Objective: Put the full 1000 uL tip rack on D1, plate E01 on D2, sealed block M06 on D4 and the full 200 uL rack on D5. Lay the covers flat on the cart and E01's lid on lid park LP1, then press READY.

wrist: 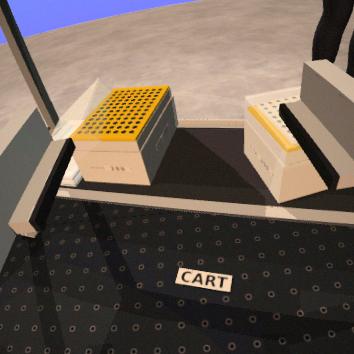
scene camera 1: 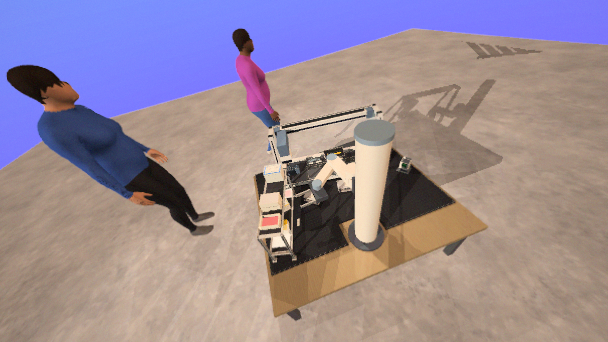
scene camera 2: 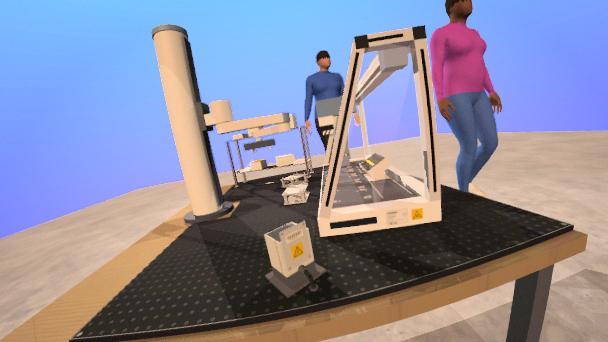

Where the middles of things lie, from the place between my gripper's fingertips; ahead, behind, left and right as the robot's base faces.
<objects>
The CART label (wrist: pixel 205 279) lies 1 cm behind my hand, 6 cm to the left of it and 25 cm below it.
</objects>
